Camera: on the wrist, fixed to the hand. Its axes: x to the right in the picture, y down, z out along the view.
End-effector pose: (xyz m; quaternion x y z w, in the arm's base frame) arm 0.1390 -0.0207 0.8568 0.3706 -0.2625 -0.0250 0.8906
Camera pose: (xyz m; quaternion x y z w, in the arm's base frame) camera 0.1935 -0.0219 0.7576 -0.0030 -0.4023 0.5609 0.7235
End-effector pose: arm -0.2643 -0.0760 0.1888 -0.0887 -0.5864 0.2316 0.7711
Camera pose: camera -0.1651 -0.1299 0.1972 -0.5533 -0.3676 0.6149 0.4251
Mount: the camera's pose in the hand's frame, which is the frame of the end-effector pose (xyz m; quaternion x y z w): 0.0027 -0.0758 -0.0840 -0.1135 0.0394 0.6675 0.7348
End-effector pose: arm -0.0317 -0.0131 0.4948 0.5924 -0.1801 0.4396 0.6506
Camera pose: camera 0.0053 0.0726 0.4308 0.2239 -0.5521 0.7603 0.2590
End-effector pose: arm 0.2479 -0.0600 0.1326 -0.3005 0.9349 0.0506 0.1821
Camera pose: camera 0.2638 -0.1403 0.2107 0.3806 0.8890 0.2530 0.0291
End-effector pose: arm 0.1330 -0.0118 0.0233 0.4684 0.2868 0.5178 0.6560
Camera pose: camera 0.0926 0.0155 -0.0788 0.4408 -0.1348 0.8694 0.1783
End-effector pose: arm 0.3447 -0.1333 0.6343 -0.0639 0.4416 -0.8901 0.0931
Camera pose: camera 0.3173 -0.0239 0.6443 0.2723 0.4718 -0.5443 0.6379
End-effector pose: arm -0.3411 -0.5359 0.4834 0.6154 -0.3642 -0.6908 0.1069
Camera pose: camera -0.2409 -0.5148 0.4351 0.2242 -0.5958 -0.4534 0.6239
